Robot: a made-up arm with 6 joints.
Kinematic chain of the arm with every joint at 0, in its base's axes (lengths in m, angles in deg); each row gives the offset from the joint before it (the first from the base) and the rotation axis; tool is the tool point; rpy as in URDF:
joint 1: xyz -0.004 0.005 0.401 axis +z
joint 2: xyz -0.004 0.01 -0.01 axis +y
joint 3: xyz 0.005 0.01 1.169 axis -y
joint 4: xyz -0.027 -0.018 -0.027 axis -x
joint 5: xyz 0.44 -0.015 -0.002 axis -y
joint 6: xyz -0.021 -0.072 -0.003 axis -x
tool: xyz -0.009 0.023 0.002 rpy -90 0 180
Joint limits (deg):
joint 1: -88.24..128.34
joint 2: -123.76..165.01
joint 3: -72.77..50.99
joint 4: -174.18..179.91
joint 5: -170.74..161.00
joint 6: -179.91..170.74
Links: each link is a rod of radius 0.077 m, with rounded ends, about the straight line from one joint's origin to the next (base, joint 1, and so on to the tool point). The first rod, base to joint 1, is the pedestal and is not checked.
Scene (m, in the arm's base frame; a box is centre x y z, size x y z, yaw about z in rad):
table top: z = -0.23
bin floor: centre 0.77 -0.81 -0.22 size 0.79 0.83 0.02 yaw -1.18
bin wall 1: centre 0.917 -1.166 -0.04 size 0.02 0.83 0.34 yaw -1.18
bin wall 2: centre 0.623 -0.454 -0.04 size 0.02 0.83 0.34 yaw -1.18
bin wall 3: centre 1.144 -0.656 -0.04 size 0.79 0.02 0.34 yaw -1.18
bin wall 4: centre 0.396 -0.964 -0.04 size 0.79 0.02 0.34 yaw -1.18
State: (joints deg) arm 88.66 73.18 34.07 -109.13 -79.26 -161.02
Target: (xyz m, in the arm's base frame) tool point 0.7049 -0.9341 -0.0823
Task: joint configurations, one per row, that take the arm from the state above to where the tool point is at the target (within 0.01 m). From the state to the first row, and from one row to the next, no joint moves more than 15 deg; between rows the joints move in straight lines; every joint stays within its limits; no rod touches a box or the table.
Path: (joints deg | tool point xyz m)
1: 74.65 65.32 32.60 -102.95 -85.44 -161.65 | 0.3494 1.2893 0.5336
2: 60.64 57.47 31.12 -96.76 -91.63 -162.27 | 0.6423 1.1276 0.7062
3: 46.63 49.61 29.65 -90.58 -97.81 -162.90 | 0.8629 0.8872 0.8731
4: 32.62 41.76 28.17 -84.40 -104.00 -163.52 | 0.9895 0.5989 1.0308
5: 18.61 33.90 26.70 -78.21 -110.18 -164.15 | 1.0125 0.2992 1.1772
6: 4.44 45.47 25.77 -81.81 -104.04 -163.46 | 1.1812 0.0569 0.9410
7: -9.74 57.04 24.84 -85.41 -97.89 -162.78 | 1.2347 -0.2423 0.6861
8: -23.92 68.60 23.91 -89.02 -91.74 -162.09 | 1.1606 -0.5420 0.4236
9: -38.09 80.17 22.98 -92.62 -85.59 -161.40 | 0.9722 -0.7870 0.1639
10: -52.27 91.74 22.05 -96.22 -79.45 -160.72 | 0.7049 -0.9341 -0.0823

